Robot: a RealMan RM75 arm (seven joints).
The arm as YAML. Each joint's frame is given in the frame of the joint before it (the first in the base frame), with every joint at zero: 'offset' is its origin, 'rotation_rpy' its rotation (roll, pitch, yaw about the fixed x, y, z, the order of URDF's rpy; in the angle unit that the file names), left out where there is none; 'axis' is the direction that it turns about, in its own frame. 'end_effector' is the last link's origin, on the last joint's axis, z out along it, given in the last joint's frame.
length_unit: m
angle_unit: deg
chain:
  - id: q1
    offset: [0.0, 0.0, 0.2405]
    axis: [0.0, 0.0, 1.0]
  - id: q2
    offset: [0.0, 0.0, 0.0]
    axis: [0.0, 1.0, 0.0]
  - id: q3
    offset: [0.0, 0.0, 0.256]
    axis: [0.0, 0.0, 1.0]
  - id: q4
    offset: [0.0, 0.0, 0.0]
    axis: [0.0, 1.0, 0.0]
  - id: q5
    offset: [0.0, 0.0, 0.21]
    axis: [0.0, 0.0, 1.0]
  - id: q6
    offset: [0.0, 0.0, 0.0]
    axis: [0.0, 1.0, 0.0]
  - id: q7
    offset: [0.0, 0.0, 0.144]
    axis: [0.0, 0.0, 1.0]
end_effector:
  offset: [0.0, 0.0, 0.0]
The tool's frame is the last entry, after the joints.
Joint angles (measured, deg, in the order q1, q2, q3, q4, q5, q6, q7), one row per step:
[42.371 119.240 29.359 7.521 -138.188 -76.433 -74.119]
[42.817 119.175 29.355 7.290 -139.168 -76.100 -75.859]
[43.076 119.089 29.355 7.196 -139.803 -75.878 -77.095]
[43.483 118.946 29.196 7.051 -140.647 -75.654 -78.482]
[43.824 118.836 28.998 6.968 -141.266 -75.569 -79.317]
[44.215 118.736 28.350 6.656 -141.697 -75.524 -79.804]
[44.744 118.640 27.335 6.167 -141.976 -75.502 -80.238]
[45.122 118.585 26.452 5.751 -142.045 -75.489 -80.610]
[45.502 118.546 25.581 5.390 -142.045 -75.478 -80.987]
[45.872 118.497 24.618 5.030 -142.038 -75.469 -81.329]
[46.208 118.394 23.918 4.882 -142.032 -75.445 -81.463]
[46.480 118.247 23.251 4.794 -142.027 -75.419 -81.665]
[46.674 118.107 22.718 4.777 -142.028 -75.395 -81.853]
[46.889 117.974 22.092 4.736 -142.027 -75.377 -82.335]
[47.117 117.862 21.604 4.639 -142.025 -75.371 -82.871]
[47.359 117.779 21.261 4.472 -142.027 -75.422 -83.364]
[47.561 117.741 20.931 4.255 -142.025 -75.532 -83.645]
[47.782 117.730 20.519 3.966 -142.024 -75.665 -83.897]
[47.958 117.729 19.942 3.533 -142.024 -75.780 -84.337]
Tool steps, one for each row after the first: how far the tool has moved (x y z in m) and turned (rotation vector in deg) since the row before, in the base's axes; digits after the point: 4 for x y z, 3 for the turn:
[-0.0015 0.0009 -0.0014 0.689 -2.159 1.301]
[-0.0008 0.0006 -0.0007 0.531 -1.452 0.886]
[-0.0014 0.0007 -0.0010 0.482 -1.845 1.283]
[-0.0015 0.0004 -0.0008 0.191 -1.216 1.032]
[-0.0008 0.0002 -0.0010 -0.117 -1.304 0.989]
[-0.0010 0.0004 -0.0011 -0.209 -1.524 1.148]
[-0.0004 0.0003 -0.0008 -0.103 -1.182 0.835]
[-0.0007 0.0003 -0.0008 -0.082 -1.078 0.827]
[-0.0006 0.0002 -0.0009 -0.142 -1.115 0.852]
[-0.0010 0.0004 -0.0004 -0.183 -0.716 0.662]
[-0.0006 0.0004 -0.0002 -0.114 -0.719 0.638]
[-0.0005 0.0002 -0.0001 -0.087 -0.569 0.520]
[-0.0005 0.0001 -0.0003 0.063 -0.793 0.735]
[-0.0005 0.0004 0.0000 0.199 -0.750 0.705]
[-0.0006 0.0007 0.0003 0.272 -0.629 0.653]
[-0.0005 0.0004 0.0002 0.134 -0.474 0.519]
[-0.0004 0.0003 0.0001 0.086 -0.532 0.558]
[0.0005 0.0001 0.0001 0.192 -0.848 0.640]

